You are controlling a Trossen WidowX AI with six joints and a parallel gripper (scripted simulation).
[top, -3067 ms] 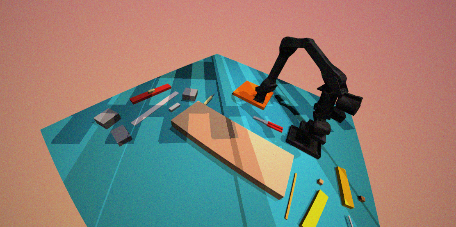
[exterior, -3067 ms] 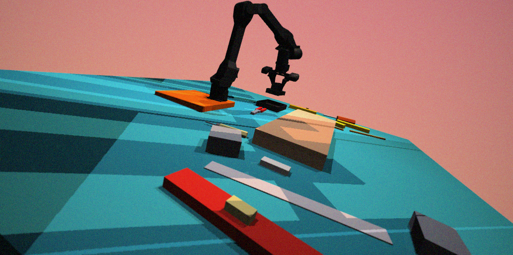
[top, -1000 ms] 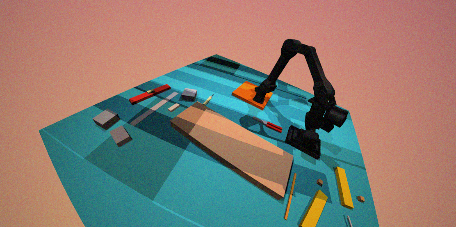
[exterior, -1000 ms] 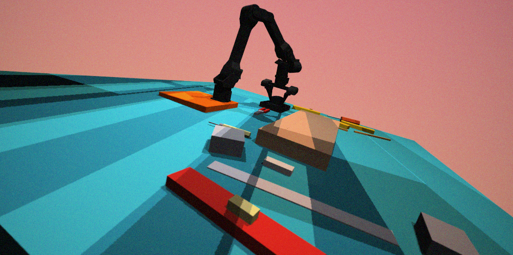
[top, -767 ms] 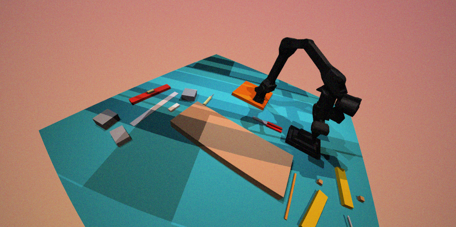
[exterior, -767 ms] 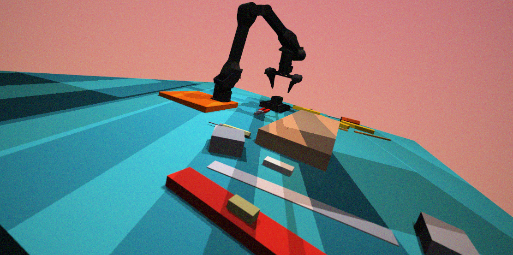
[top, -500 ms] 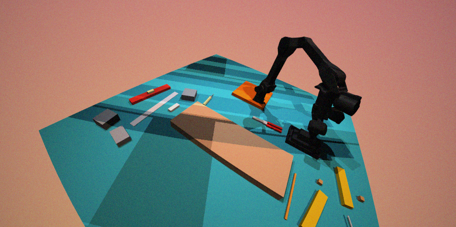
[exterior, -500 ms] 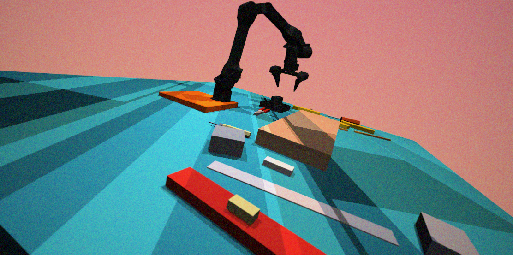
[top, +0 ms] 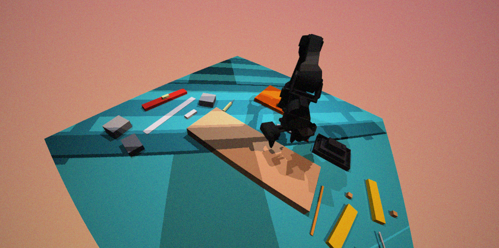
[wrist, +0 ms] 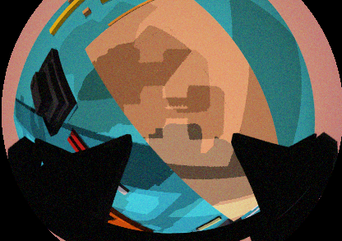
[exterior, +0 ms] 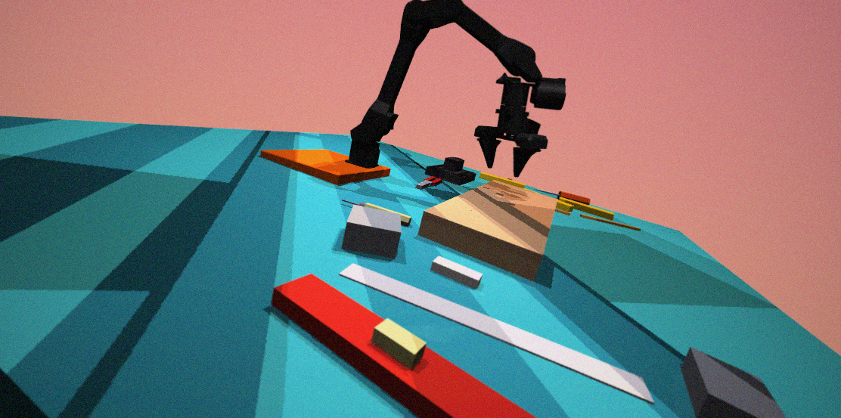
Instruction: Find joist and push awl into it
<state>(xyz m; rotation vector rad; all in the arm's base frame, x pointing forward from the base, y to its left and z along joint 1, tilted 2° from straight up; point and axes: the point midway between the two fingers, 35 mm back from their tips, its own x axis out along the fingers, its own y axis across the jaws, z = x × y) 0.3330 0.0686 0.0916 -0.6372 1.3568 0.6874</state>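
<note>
Now: the awl 170 mm behind my gripper tip, 330 mm to the right of it and 80 mm below it. Also, from my gripper tip: stud finder (170 mm behind, 240 mm to the left, 40 mm below); black tray (170 mm behind, 230 mm to the left, 80 mm below); green light (170 mm behind, 260 mm to the left, 30 mm below).
</note>
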